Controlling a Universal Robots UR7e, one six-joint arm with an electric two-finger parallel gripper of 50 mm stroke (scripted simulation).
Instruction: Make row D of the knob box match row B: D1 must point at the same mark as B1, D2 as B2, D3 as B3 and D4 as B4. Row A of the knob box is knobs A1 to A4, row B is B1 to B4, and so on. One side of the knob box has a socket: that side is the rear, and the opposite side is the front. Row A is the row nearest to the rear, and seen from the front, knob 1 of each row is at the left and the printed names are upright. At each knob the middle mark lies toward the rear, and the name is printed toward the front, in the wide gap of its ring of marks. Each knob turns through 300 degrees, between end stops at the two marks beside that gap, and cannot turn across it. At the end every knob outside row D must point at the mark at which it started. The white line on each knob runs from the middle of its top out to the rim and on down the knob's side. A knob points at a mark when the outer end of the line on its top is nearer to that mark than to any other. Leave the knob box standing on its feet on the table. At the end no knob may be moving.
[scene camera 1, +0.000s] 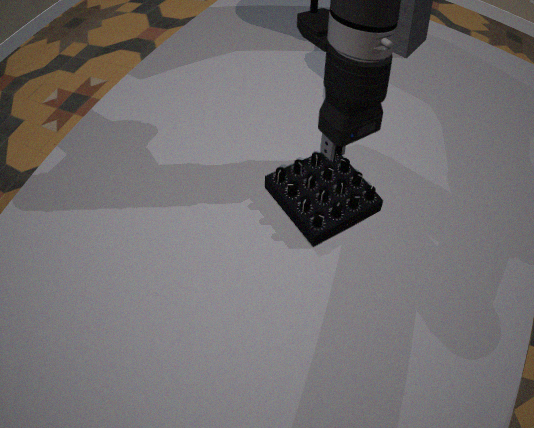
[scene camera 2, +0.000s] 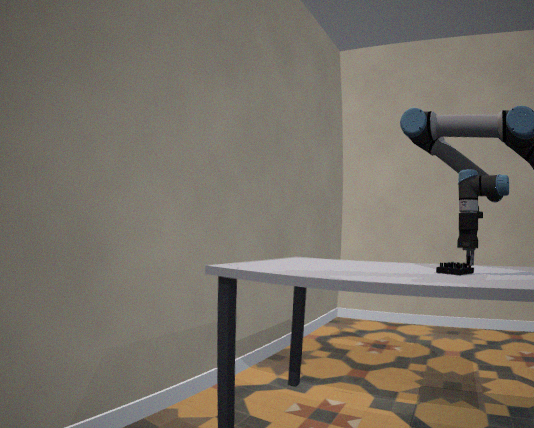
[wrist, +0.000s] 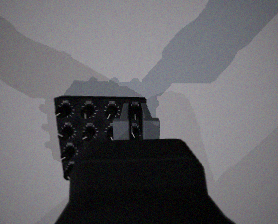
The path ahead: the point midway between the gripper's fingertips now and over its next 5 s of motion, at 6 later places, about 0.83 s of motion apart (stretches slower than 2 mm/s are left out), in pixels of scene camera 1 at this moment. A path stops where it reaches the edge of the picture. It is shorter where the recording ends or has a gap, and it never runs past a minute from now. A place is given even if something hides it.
My gripper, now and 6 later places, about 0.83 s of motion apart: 332, 152; 335, 132; 334, 128; 335, 122; 337, 120; 335, 120; 334, 131
